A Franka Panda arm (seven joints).
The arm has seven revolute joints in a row. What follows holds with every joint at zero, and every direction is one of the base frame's. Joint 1 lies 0.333 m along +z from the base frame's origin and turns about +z. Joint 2 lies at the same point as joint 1 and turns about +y. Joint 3 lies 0.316 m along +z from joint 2 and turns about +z. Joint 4 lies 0.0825 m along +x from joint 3 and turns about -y. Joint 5 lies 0.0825 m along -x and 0.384 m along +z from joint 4 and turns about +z. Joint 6 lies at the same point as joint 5 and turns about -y. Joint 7 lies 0.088 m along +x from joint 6 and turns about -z. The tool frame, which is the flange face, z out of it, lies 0.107 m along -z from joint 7; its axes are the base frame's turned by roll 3.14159, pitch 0 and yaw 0 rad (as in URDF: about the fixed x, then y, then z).
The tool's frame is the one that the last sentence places.
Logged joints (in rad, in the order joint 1, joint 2, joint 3, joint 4, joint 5, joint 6, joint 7), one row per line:
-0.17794, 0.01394, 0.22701, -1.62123, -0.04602, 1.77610, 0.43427
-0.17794, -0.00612, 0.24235, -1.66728, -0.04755, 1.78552, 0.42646
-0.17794, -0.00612, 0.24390, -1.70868, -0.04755, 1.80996, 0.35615
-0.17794, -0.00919, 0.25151, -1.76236, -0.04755, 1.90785, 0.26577
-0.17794, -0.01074, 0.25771, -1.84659, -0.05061, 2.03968, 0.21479
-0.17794, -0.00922, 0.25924, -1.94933, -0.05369, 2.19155, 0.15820
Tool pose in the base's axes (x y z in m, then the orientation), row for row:
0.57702, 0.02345, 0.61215, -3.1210, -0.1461, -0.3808
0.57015, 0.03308, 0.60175, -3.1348, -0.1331, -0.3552
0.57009, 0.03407, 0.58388, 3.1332, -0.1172, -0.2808
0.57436, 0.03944, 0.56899, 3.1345, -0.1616, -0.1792
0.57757, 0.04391, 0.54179, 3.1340, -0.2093, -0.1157
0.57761, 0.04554, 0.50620, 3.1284, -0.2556, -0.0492
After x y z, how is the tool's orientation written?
As angles about the fixed x, y, z axes (roll, pitch, yaw), in radians.
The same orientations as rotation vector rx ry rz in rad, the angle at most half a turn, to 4 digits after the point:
3.0696, -0.5892, 0.2307
3.0690, -0.5501, 0.2064
3.0810, -0.4362, 0.1789
3.0975, -0.2792, 0.2498
3.0998, -0.1808, 0.3249
3.0959, -0.0788, 0.3973

